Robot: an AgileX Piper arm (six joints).
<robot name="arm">
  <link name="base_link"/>
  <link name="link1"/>
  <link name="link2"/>
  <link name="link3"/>
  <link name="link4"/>
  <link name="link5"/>
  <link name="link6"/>
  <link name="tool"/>
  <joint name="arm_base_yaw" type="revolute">
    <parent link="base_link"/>
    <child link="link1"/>
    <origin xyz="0 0 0.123"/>
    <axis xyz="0 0 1"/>
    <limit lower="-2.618" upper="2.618"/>
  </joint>
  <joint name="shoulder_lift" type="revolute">
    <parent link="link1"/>
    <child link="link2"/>
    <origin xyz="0 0 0"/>
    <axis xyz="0 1 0"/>
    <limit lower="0" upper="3.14"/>
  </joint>
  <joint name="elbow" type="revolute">
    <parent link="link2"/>
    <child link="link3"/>
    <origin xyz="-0.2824 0 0.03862"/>
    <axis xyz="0 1 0"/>
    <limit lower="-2.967" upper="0"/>
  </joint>
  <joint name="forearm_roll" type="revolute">
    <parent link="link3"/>
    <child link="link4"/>
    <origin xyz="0.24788 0 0.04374"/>
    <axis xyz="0.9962 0 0.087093"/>
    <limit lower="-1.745" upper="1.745"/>
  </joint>
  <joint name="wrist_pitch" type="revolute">
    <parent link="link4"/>
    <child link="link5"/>
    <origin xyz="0 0 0"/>
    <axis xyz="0 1 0"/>
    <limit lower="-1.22" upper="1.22"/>
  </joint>
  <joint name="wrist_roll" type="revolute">
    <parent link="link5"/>
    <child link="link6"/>
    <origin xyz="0.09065 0 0.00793"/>
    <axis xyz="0.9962 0 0.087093"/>
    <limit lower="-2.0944" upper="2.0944"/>
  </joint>
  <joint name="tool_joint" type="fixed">
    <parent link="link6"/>
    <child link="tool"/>
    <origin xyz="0 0 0" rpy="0 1.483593 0"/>
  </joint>
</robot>
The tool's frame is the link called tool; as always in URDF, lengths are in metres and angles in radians.
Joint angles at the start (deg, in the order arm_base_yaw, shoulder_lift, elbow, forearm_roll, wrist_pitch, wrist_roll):
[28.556 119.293 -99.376 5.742 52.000 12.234]
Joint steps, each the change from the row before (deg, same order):
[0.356 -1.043 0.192 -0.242 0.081 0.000]
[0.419 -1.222 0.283 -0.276 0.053 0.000]
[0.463 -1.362 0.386 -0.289 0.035 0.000]
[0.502 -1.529 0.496 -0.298 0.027 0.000]
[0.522 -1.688 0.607 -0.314 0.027 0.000]
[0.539 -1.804 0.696 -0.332 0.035 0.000]
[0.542 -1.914 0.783 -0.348 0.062 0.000]
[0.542 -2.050 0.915 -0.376 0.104 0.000]
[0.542 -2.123 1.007 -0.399 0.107 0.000]
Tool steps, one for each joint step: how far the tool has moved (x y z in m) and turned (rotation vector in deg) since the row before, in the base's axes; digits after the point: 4 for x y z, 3 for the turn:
[-0.0034 0.0010 0.0072 0.167 -0.787 0.424]
[-0.0042 0.0011 0.0082 0.198 -0.904 0.489]
[-0.0049 0.0010 0.0087 0.220 -0.957 0.529]
[-0.0057 0.0008 0.0093 0.251 -1.017 0.564]
[-0.0064 0.0004 0.0098 0.270 -1.064 0.582]
[-0.0070 0.0000 0.0100 0.274 -1.088 0.596]
[-0.0076 -0.0005 0.0102 0.268 -1.091 0.597]
[-0.0083 -0.0011 0.0102 0.234 -1.071 0.596]
[-0.0088 -0.0016 0.0099 0.212 -1.063 0.590]

